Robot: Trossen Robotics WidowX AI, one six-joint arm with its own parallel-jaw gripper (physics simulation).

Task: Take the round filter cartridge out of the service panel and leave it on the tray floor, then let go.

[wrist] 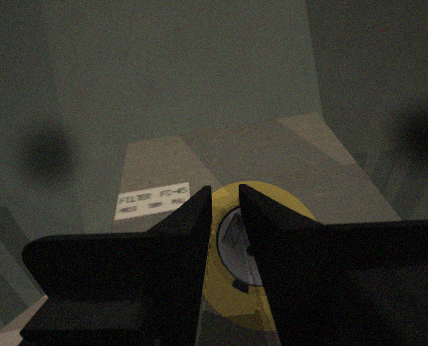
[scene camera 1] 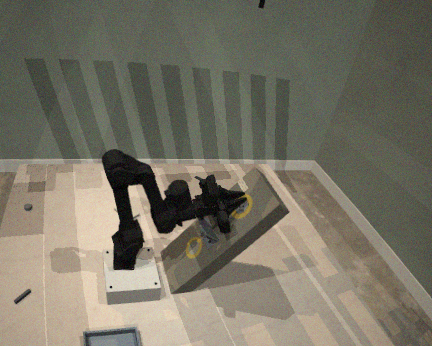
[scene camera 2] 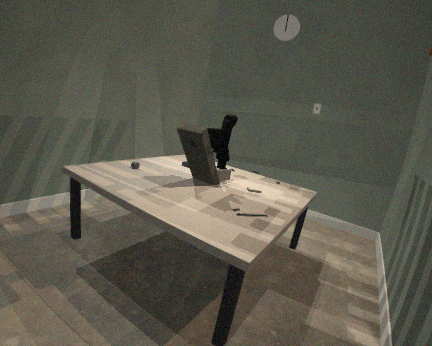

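The service panel (scene camera 1: 270, 199) (scene camera 2: 199, 157) (wrist: 240, 155) stands tilted on the table. The round filter cartridge (scene camera 1: 243, 206) (wrist: 231, 257) is a grey disc inside a yellow ring (wrist: 295, 205) near the panel's upper end; a dark notch shows at its lower edge in the wrist view. My gripper (scene camera 1: 246, 197) (wrist: 225, 191) is slightly open and empty, its fingertips in front of the ring's upper part. The right finger hides part of the cartridge. It cannot be told whether the fingertips touch the panel. The tray (scene camera 1: 110, 330) shows partly at the bottom edge of scene camera 1's view.
A second yellow ring (scene camera 1: 188, 249) and a grey fitting (scene camera 1: 209, 233) are lower on the panel. A printed label (wrist: 152, 201) is left of the cartridge. The white arm base (scene camera 1: 132, 281) stands beside the panel. A dark rod (scene camera 1: 22, 296) and a small round thing (scene camera 1: 28, 207) lie left.
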